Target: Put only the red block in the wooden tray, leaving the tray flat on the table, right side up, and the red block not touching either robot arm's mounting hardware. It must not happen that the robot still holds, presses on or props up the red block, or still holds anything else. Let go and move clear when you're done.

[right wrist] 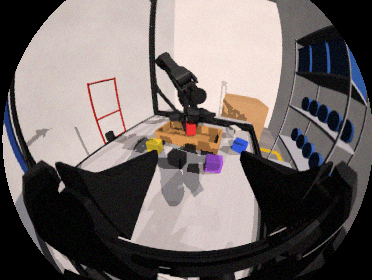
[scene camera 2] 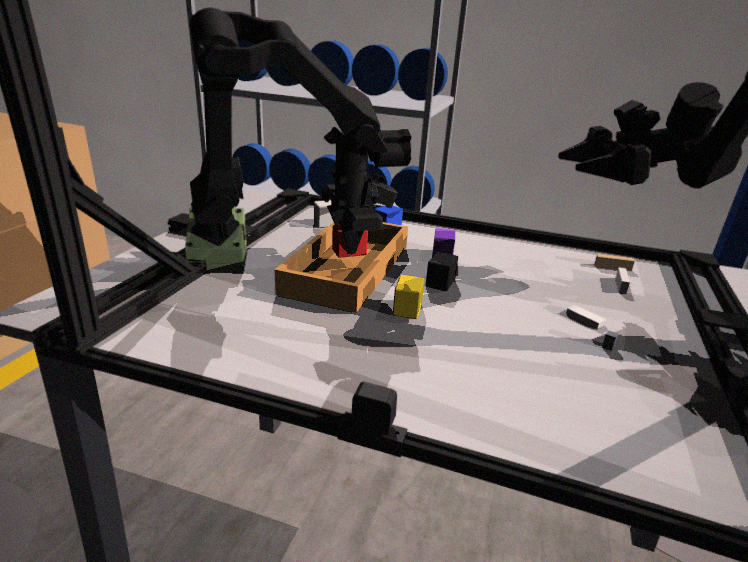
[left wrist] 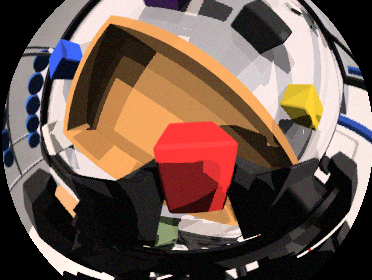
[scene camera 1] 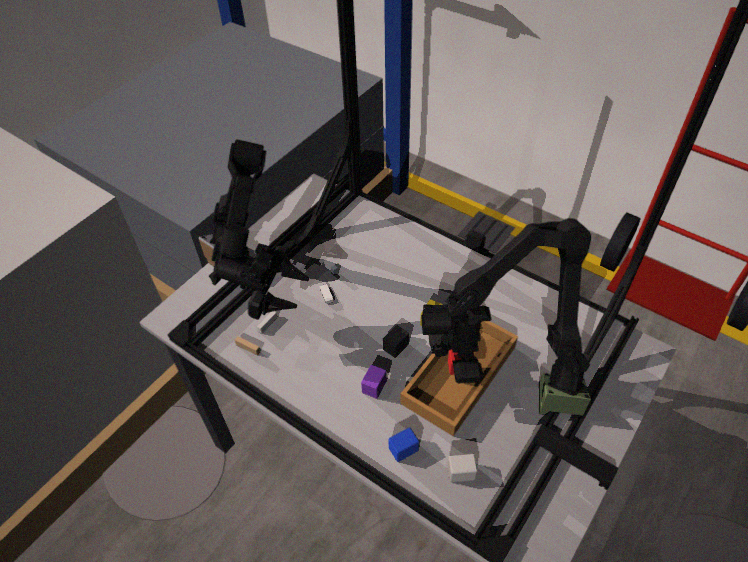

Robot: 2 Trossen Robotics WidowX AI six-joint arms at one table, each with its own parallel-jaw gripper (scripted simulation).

Labels:
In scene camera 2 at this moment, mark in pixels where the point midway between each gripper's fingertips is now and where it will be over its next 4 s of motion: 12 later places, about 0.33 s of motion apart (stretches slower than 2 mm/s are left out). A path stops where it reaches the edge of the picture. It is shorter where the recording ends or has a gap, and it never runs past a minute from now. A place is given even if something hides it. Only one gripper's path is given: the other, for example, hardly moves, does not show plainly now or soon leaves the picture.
The left gripper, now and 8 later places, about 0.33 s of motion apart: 348,248; 348,250; 348,251; 349,256; 349,261; 349,262; 353,237; 349,228; 349,227

